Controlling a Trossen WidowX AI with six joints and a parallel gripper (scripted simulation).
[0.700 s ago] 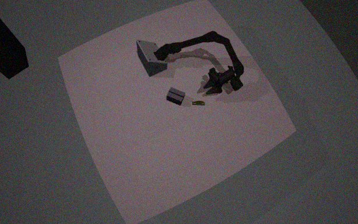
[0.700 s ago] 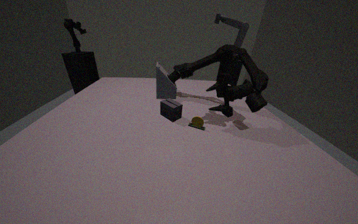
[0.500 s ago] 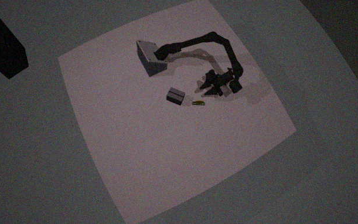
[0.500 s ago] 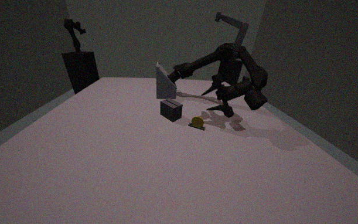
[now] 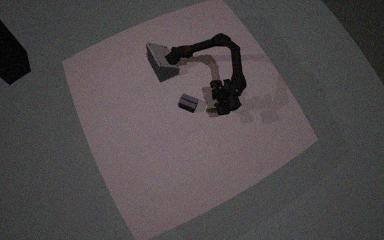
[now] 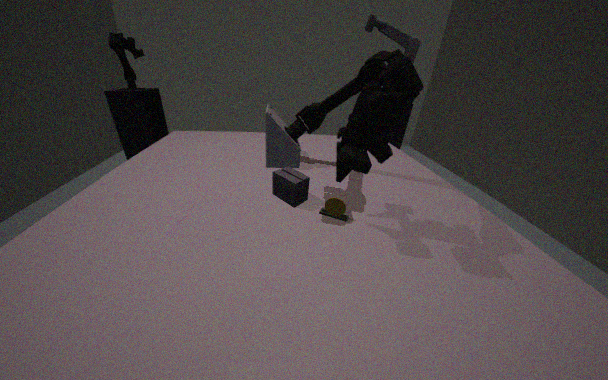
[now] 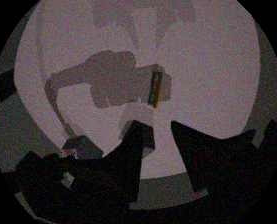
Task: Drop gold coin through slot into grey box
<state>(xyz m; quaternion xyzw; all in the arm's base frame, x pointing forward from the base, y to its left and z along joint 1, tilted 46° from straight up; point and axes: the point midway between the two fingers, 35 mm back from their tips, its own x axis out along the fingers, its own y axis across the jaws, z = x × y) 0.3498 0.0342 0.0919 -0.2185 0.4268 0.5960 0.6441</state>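
My gripper tip is 1 cm short of the gold coin and 8 cm above it.
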